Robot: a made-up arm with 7 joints.
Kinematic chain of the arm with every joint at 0, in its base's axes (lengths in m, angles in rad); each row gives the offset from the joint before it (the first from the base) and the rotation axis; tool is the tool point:
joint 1: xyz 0 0.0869 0 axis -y
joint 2: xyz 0 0.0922 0 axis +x
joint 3: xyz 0 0 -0.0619 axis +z
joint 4: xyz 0 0 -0.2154 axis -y
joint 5: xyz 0 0 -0.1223 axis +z
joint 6: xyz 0 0 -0.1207 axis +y
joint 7: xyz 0 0 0 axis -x
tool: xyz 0 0 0
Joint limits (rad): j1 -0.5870..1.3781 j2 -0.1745..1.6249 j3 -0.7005..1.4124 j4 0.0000..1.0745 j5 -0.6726..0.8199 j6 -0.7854..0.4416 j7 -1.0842..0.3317
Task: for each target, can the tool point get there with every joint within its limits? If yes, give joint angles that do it. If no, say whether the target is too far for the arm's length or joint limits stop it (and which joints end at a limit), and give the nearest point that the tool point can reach.
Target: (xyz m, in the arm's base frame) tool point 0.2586 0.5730 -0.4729
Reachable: no: too far | nearest point 0.2015 0.4861 -0.3686 | short by 0.147 m
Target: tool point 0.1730 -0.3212 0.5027
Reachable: no: too far | nearest point 0.3877 -0.0248 0.0908 | short by 0.551 m
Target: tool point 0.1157 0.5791 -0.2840
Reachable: yes | joints 0.2097 0.7154 1.0915 0.5029 0.3982 -0.4718 -0.2149
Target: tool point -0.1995 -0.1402 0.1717
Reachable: no: joint limits stop it (at a limit: joint 1, joint 2, joint 3, joint 4) | nearest point -0.0651 -0.0248 -0.3928 | short by 0.592 m
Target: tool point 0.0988 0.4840 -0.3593
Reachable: yes | joints -0.1524 0.9010 -0.4702 0.7792 -0.4750 0.2706 -0.1147
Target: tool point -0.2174 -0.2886 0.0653
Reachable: no: joint limits stop it (at a limit: joint 1, joint 2, joint 3, joint 4) | nearest point -0.0651 -0.0248 -0.3928 | short by 0.550 m
